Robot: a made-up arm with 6 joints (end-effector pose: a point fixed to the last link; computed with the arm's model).
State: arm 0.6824 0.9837 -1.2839 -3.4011 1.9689 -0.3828
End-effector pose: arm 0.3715 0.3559 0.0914 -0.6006 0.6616 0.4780
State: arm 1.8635 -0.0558 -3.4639 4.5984 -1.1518 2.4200
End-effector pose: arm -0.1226 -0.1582 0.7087 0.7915 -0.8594 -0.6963
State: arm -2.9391 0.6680 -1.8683 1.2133 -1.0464 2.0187
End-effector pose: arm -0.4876 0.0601 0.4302 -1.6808 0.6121 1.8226
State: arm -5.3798 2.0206 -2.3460 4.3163 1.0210 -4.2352
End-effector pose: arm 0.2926 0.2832 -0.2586 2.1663 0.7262 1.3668
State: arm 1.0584 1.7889 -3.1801 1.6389 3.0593 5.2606
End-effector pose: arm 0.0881 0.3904 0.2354 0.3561 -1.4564 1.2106
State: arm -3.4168 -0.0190 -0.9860 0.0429 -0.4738 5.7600
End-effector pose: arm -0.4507 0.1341 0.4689 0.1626 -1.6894 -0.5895
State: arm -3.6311 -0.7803 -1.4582 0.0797 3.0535 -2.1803
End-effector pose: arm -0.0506 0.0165 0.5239 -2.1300 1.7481 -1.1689
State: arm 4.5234 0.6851 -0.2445 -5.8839 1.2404 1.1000
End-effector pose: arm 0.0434 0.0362 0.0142 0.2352 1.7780 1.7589
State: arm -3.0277 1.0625 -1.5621 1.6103 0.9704 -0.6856
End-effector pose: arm -0.4752 -0.1056 -0.0328 0.7152 2.5734 -1.5815
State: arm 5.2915 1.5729 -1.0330 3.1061 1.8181 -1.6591
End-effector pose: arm 0.1178 -0.1701 -0.1984 -0.7690 2.1590 -1.6407
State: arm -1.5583 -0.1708 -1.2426 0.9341 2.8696 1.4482
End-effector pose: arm 0.1121 -0.2006 0.4410 -0.7240 1.6324 1.4407
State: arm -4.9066 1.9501 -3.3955 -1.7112 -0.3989 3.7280
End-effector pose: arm -0.0344 0.5838 0.1616 -1.7498 0.2637 0.5202
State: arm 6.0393 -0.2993 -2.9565 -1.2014 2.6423 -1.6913
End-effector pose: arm -0.0963 -0.1253 0.7172 2.5827 0.2835 0.1410
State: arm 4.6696 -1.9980 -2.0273 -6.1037 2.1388 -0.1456
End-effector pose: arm 0.0467 0.3882 0.5024 1.1373 -0.7487 1.1923
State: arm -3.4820 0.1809 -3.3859 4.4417 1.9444 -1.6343
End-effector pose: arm 0.1075 0.1276 0.8152 0.6888 2.2707 1.5232
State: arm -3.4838 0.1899 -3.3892 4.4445 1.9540 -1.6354
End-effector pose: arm 0.1040 0.1293 0.8137 0.6832 2.2777 1.5115
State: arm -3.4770 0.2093 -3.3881 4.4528 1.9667 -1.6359
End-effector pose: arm 0.0920 0.1349 0.8128 0.6506 2.2893 1.4974
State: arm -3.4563 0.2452 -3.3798 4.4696 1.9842 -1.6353
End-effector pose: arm 0.0662 0.1458 0.8120 0.5749 2.3064 1.4786
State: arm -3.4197 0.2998 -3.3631 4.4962 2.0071 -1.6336
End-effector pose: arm 0.0238 0.1606 0.8095 0.4502 2.3254 1.4524
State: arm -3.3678 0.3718 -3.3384 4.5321 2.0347 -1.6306
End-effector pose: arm -0.0346 0.1753 0.8023 0.2809 2.3386 1.4167
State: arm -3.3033 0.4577 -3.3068 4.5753 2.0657 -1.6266
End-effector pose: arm -0.1060 0.1847 0.7872 0.0785 2.3361 1.3701
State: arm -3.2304 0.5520 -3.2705 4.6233 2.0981 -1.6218
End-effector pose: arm -0.1837 0.1839 0.7625 -0.1394 2.3107 1.3139
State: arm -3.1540 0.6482 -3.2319 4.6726 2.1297 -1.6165
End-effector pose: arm -0.2598 0.1713 0.7285 -0.3532 2.2603 1.2522
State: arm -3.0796 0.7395 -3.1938 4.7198 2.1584 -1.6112
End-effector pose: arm -0.3265 0.1487 0.6886 -0.5452 2.1902 1.1908
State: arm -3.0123 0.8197 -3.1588 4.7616 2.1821 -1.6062
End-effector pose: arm -0.3790 0.1209 0.6479 -0.7035 2.1110 1.1365
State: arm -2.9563 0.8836 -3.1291 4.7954 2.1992 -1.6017
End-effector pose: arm -0.4163 0.0934 0.6119 -0.8233 2.0355 1.0947
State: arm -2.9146 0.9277 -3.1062 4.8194 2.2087 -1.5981
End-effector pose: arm -0.4398 0.0710 0.5850 -0.9054 1.9752 1.0687
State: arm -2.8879 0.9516 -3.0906 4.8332 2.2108 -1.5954
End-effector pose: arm -0.4527 0.0561 0.5693 -0.9546 1.9361 1.0588
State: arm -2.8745 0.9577 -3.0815 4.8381 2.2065 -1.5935
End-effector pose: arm -0.4579 0.0487 0.5642 -0.9779 1.9184 1.0629
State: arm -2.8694 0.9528 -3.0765 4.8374 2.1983 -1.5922
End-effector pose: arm -0.4588 0.0461 0.5660 -0.9858 1.9144 1.0756
